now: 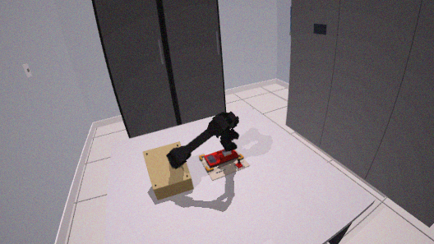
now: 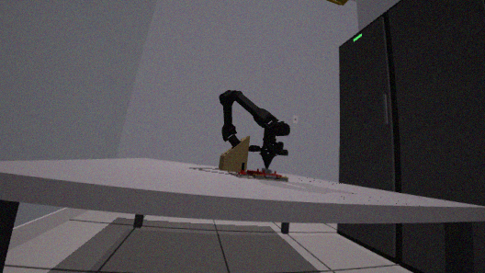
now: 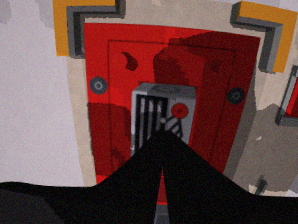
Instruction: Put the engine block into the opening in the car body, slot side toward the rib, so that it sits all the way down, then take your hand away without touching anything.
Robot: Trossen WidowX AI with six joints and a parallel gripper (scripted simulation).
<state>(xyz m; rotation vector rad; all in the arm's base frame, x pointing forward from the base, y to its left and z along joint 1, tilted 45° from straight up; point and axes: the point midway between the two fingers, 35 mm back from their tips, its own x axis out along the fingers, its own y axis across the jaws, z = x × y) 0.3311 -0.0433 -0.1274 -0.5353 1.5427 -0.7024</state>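
Now: gripper tip 20 mm above the grey engine block.
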